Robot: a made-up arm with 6 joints.
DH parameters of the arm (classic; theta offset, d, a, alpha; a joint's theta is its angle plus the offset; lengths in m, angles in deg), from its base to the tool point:
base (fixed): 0 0.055 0 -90
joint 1: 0 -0.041 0.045 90
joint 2: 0 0.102 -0.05 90
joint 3: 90 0.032 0.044 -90
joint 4: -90 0.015 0.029 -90
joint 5: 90 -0.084 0.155 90
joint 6: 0 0.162 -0.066 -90
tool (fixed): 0 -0.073 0 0
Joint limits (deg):
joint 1: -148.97..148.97
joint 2: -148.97..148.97
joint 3: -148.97..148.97
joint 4: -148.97..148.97
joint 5: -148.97..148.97
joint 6: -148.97..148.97
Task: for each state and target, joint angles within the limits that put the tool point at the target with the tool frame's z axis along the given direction. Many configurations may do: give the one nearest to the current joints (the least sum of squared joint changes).
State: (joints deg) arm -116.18 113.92 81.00 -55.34 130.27 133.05
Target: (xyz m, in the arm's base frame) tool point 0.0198 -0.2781 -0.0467 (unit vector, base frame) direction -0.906 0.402 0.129
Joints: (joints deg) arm -88.20 117.85 117.34 -45.09 134.20 107.01
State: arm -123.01 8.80 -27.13 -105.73 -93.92 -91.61
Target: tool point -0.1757 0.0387 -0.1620 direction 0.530 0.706 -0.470
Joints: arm -115.29 -30.45 -45.01 -100.81 -117.13 -96.59
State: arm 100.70 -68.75 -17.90 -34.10 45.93 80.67
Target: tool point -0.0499 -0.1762 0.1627 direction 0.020 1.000 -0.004
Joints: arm 116.14 -108.23 -20.41 -16.54 23.72 102.05
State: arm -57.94 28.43 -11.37 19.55 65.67 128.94
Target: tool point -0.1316 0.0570 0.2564 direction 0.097 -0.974 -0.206
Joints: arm -107.60 10.06 20.09 10.36 67.70 93.48
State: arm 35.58 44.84 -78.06 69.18 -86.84 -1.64
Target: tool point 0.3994 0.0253 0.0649 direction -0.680 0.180 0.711
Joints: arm 41.58 80.25 -73.03 79.09 -64.52 9.88
